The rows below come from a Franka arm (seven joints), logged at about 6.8 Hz.
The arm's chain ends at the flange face. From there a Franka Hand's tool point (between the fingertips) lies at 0.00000 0.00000 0.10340 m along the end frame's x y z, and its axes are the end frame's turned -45 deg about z.
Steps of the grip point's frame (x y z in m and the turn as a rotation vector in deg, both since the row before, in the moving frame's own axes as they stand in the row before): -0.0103 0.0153 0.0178 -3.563 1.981 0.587; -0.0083 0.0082 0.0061 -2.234 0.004 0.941; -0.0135 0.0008 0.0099 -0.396 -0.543 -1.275; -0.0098 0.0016 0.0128 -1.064 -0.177 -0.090; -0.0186 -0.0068 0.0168 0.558 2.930 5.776
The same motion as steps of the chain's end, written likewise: -0.0035 0.0160 0.0181 -1.119 3.920 0.587; -0.0029 0.0088 0.0062 -1.577 1.583 0.941; -0.0088 0.0089 0.0099 -0.664 -0.104 -1.275; -0.0069 0.0065 0.0128 -0.878 0.627 -0.090; -0.0212 0.0126 0.0169 2.466 1.677 5.776
